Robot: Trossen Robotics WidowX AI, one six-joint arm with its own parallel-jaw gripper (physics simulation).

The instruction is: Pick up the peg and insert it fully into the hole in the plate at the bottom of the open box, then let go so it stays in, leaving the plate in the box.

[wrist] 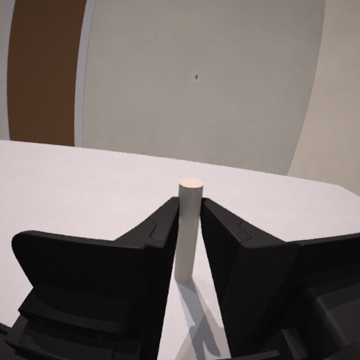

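The peg (187,240), a pale grey-beige cylinder, stands roughly upright in the middle of the wrist view. My gripper (189,203) is shut on the peg, with one black fingertip on each side of its upper part. The peg's top sticks out a little above the fingertips. Its lower end is at or very close to the white table surface, where its shadow starts right at its foot. The open box, the plate and the hole do not show in this view.
The white table top (100,185) stretches behind and to both sides of the fingers. Its far edge runs across the view. Beyond it are a beige wall (240,100) with a small outlet and a brown door (45,75) at the left.
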